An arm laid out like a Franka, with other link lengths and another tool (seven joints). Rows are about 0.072 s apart.
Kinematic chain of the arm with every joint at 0, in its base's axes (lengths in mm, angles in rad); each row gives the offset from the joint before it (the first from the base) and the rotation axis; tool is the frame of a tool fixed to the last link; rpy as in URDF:
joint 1: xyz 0 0 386.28 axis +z
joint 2: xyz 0 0 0 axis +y
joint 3: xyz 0 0 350.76 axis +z
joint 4: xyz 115.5 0 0 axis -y
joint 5: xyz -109.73 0 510.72 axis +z
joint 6: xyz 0 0 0 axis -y
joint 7: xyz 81.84 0 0 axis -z
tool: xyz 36 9 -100.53 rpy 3.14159 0.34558 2.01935
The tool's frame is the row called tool.
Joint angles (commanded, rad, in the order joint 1, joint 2, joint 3, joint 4, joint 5, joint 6, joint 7), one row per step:
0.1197 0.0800 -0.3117 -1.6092 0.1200 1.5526 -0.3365
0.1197 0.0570 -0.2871 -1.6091 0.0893 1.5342 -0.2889
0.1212 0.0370 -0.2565 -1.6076 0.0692 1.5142 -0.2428
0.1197 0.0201 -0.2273 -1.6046 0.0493 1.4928 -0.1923
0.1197 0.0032 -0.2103 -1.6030 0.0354 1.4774 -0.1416
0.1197 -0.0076 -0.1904 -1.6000 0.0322 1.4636 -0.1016
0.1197 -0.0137 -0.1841 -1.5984 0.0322 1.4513 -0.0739
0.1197 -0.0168 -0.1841 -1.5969 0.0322 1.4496 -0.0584
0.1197 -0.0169 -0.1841 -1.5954 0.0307 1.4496 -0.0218
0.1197 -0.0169 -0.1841 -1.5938 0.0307 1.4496 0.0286
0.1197 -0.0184 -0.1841 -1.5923 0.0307 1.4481 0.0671
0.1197 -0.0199 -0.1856 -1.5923 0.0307 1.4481 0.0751
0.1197 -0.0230 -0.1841 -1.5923 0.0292 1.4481 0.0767
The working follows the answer.
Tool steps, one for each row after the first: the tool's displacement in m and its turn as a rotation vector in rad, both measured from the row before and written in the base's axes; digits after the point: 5 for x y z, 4 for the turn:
-0.00609 0.01304 0.01370 -0.0276 0.0058 -0.0178
-0.00517 0.01960 0.01258 -0.0185 0.0055 -0.0105
-0.00537 0.01616 0.01122 -0.0207 0.0074 -0.0199
-0.00581 0.00872 0.01118 -0.0165 0.0010 -0.0320
-0.00386 0.01251 0.00804 -0.0061 0.0021 -0.0192
-0.00296 0.00350 0.00403 -0.0022 0.0058 -0.0207
-0.00109 -0.00067 0.00292 -0.0016 -0.0022 -0.0153
0.00026 -0.00150 0.00088 -0.0062 0.0001 -0.0363
0.00034 -0.00184 0.00087 -0.0064 0.0005 -0.0500
-0.00049 -0.00146 0.00176 -0.0046 0.0001 -0.0381
-0.00054 -0.00145 0.00105 -0.0008 -0.0011 -0.0094
-0.00102 0.00074 0.00220 -0.0014 -0.0029 -0.0001

Tool pose at each row, in the base's axes (x y z in m, rotation vector in rad; rounded; the steps above come from the unrounded poses):
0.75432 -0.10580 0.66556 1.4052 2.6358 -0.1655
0.74822 -0.09276 0.67926 1.4220 2.6161 -0.2074
0.74305 -0.07316 0.69183 1.4316 2.6047 -0.2365
0.73768 -0.05701 0.70305 1.4532 2.5871 -0.2710
0.73187 -0.04829 0.71423 1.4904 2.5580 -0.2965
0.72801 -0.03578 0.72227 1.5141 2.5435 -0.3082
0.72506 -0.03228 0.72630 1.5419 2.5325 -0.3185
0.72397 -0.03295 0.72923 1.5609 2.5193 -0.3205
0.72423 -0.03445 0.73010 1.6059 2.4901 -0.3328
0.72457 -0.03629 0.73097 1.6680 2.4500 -0.3474
0.72408 -0.03775 0.73273 1.7148 2.4184 -0.3577
0.72354 -0.03920 0.73378 1.7262 2.4099 -0.3587
0.72252 -0.03847 0.73597 1.7251 2.4070 -0.3575

